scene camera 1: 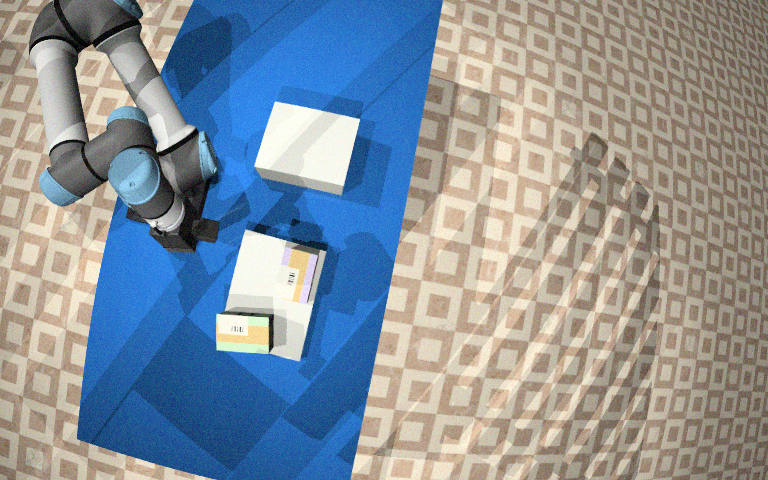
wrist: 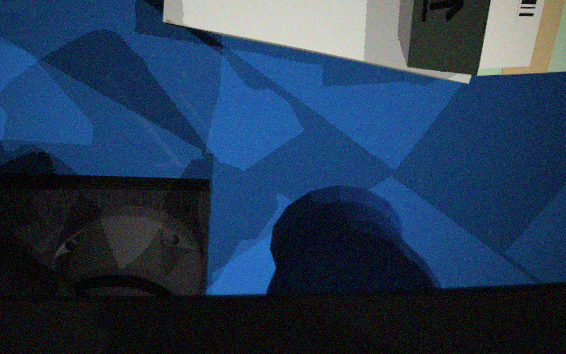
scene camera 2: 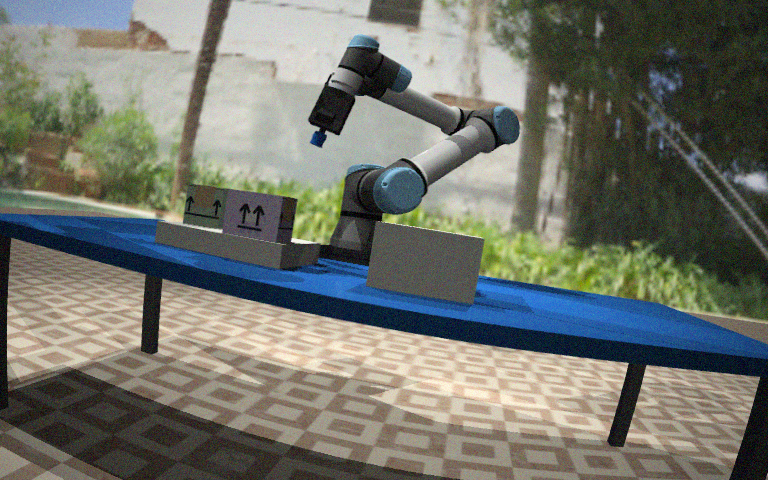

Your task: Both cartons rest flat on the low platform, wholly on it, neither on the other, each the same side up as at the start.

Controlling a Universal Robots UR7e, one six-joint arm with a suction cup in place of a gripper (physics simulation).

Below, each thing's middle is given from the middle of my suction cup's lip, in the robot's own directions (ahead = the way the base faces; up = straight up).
The lilac carton (scene camera 2: 267,217) is 24 cm ahead of my suction cup, 4 cm to the right of it and 20 cm below it. From my suction cup the other things lie so: low platform (scene camera 1: 254,280): 17 cm ahead, 11 cm to the right, 27 cm below; large white box (scene camera 2: 432,263): 20 cm ahead, 32 cm to the left, 23 cm below.
